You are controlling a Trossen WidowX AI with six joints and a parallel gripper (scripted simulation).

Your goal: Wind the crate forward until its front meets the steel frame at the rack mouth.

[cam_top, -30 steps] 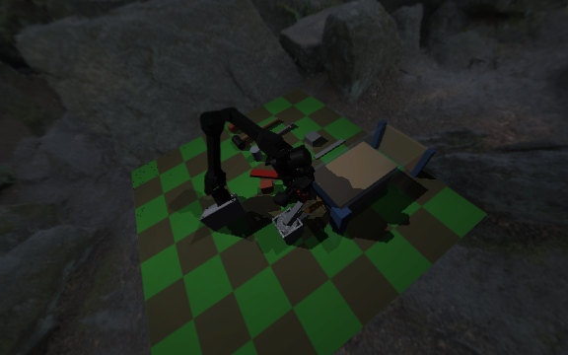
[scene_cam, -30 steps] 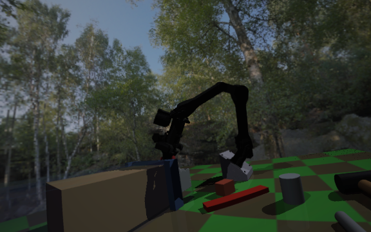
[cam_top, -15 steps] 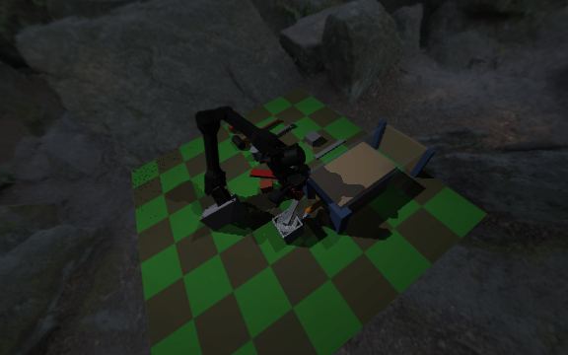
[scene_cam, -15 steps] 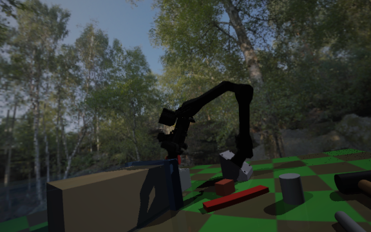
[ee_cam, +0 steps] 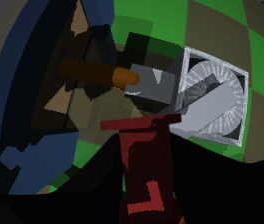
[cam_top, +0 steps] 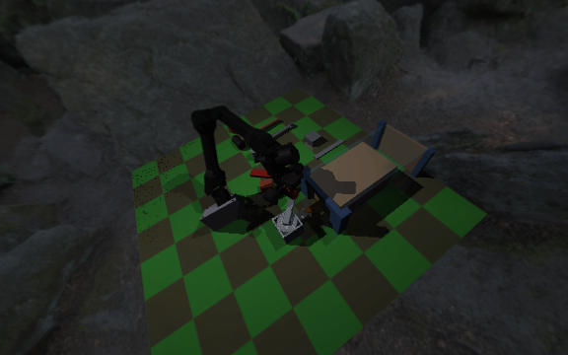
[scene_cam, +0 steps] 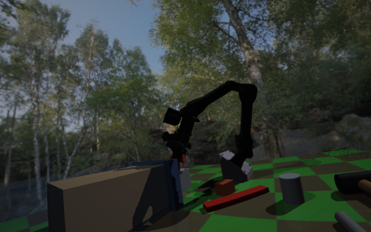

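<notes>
My gripper tip is 3 cm past the winch handle, 1 cm to the left of it and 3 cm above it. Round my gripper tip: winch 10 cm behind, 6 cm to the right, 10 cm below; blue steel frame 8 cm ahead, 6 cm to the right, 3 cm below; red grip 2 cm to the left.
</notes>
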